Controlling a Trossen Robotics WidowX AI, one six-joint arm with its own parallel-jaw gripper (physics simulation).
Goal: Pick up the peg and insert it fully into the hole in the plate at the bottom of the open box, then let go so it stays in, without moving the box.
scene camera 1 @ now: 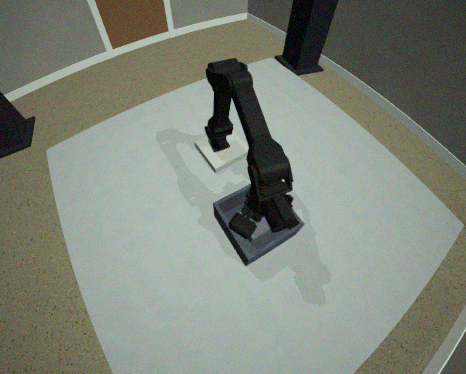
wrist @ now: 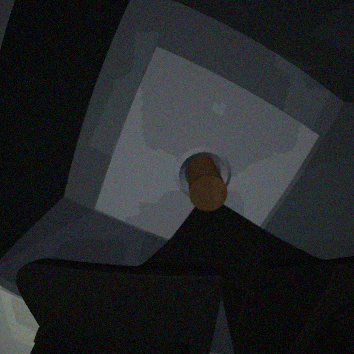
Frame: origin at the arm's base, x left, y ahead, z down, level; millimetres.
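Where they show: gripper, fingertip midpoint: (scene camera 1: 253, 215) (wrist: 206, 209); arm's base, origin of the base link: (scene camera 1: 219, 143).
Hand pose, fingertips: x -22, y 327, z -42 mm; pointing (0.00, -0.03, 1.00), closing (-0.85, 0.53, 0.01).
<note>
Things, the pixels of their top centre, and the offset from my fingertips. "pt": a spot on its surface instead. Level surfaces: height alone.
- brown peg, middle of its top: (wrist: 208, 200) dy +11, dx +9, dz -17 mm
- round hole, surface spot: (wrist: 183, 175) pt dy +4, dx +15, dz +13 mm
- light grey plate, middle of its top: (wrist: 203, 175) (scene camera 1: 257, 218) dy +10, dx +8, dz +11 mm
- pale floor mat, its level: dz +72 mm
The brown peg (wrist: 208, 193) has its lower end in the round hole (wrist: 183, 175) of the light grey plate (wrist: 165, 95) (scene camera 1: 261, 232). Its round top end faces the wrist camera, and a short length of its side shows above the hole; how deep it sits cannot be told. The plate lies at the bottom of the dark blue-grey open box (scene camera 1: 273, 245) (wrist: 317, 185). My gripper (scene camera 1: 259, 218) (wrist: 206, 209) is shut and reaches down into the box. Its dark fingertips meet right beside the peg's top end, with nothing between them. The arm and fingers hide the peg in the scene view.
The arm's white base plate (scene camera 1: 216, 163) lies behind the box on the pale floor mat (scene camera 1: 165, 280). Dark posts (scene camera 1: 306, 35) (scene camera 1: 12, 125) stand at the back right and far left, away from the box. The box walls surround the gripper closely.
</note>
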